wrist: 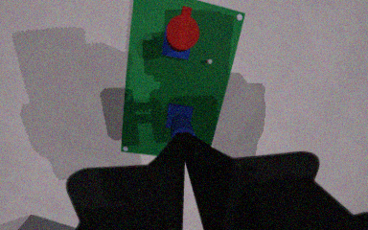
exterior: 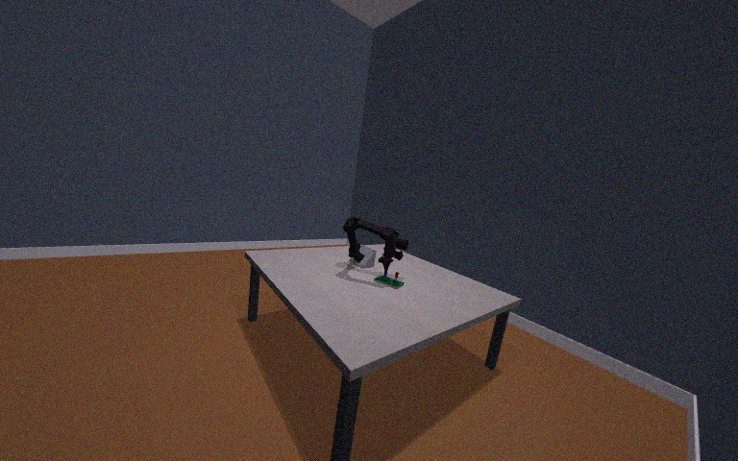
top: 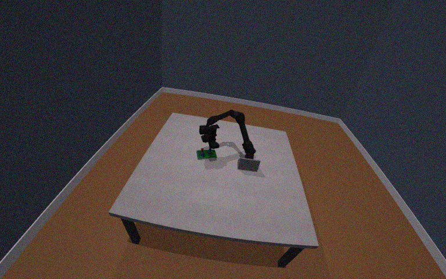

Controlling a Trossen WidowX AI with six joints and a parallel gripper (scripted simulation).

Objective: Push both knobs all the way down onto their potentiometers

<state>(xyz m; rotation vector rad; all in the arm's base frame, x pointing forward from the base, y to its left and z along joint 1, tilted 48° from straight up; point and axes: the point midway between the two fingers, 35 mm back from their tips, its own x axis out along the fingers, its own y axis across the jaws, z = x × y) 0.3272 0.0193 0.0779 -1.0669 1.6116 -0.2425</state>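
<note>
The blue knob is 2 cm below my gripper tip. Round my gripper tip: red knob (6 cm ahead, 3 cm to the left).
</note>
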